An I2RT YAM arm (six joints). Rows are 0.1 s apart.
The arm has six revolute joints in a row. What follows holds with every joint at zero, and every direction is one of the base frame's.
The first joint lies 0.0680 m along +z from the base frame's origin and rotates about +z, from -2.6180 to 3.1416 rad.
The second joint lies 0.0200 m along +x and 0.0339 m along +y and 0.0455 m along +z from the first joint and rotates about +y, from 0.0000 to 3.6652 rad.
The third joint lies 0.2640 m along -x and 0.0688 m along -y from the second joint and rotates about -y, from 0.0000 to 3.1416 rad.
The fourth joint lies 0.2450 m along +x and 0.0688 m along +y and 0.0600 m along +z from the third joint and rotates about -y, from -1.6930 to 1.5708 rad.
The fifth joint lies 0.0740 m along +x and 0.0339 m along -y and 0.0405 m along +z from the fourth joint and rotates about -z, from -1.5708 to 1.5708 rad.
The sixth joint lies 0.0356 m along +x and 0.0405 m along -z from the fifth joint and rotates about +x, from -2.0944 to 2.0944 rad.
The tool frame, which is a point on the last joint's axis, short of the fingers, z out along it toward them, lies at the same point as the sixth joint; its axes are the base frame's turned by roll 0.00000, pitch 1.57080 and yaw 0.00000 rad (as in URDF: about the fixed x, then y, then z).
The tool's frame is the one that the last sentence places.
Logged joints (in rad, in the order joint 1, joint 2, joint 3, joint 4, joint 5, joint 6), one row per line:
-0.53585 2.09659 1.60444 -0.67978 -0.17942 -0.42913
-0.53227 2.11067 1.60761 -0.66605 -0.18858 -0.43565
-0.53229 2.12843 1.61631 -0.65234 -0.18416 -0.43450
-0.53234 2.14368 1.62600 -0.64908 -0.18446 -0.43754
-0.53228 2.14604 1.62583 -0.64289 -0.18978 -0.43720
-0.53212 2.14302 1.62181 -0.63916 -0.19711 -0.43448
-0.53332 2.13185 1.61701 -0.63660 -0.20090 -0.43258
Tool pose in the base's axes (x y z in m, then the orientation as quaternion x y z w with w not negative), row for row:
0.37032 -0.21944 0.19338 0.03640 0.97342 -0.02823 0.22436
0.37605 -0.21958 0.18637 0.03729 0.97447 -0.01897 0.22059
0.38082 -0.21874 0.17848 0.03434 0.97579 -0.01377 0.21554
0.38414 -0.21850 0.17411 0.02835 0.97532 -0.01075 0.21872
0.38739 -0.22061 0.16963 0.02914 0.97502 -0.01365 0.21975
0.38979 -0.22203 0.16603 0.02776 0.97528 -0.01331 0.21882
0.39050 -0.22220 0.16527 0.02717 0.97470 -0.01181 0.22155
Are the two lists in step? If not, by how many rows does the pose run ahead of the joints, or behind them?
The pose runs 2 rows behind the joints: the pose in row i belongs to the joints in row i - 2.
